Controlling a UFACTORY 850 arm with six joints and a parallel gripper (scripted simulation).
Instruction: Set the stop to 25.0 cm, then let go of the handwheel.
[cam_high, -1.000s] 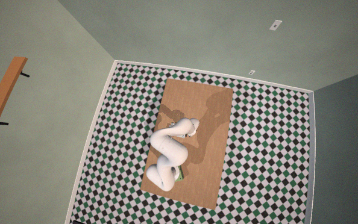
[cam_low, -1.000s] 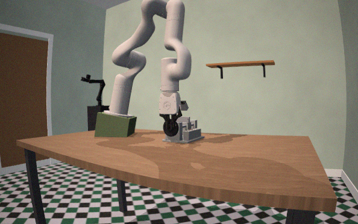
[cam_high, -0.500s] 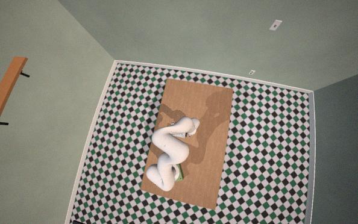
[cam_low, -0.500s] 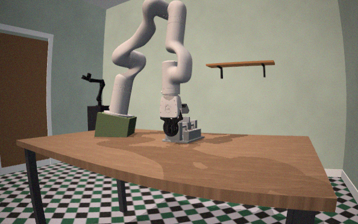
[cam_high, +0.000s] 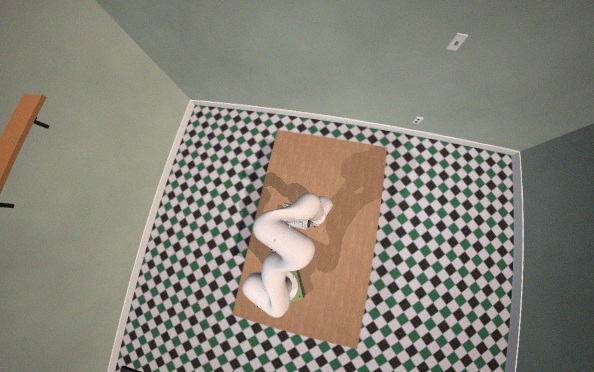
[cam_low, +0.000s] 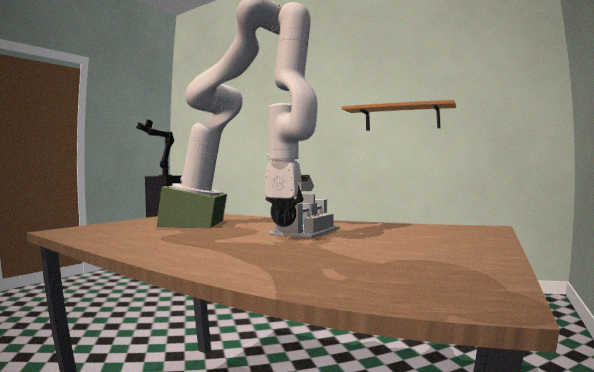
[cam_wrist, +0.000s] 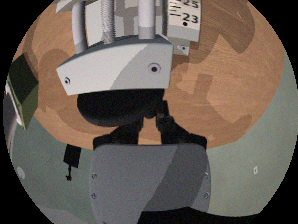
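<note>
The handwheel lies 20 mm to the left of my hand.
</note>
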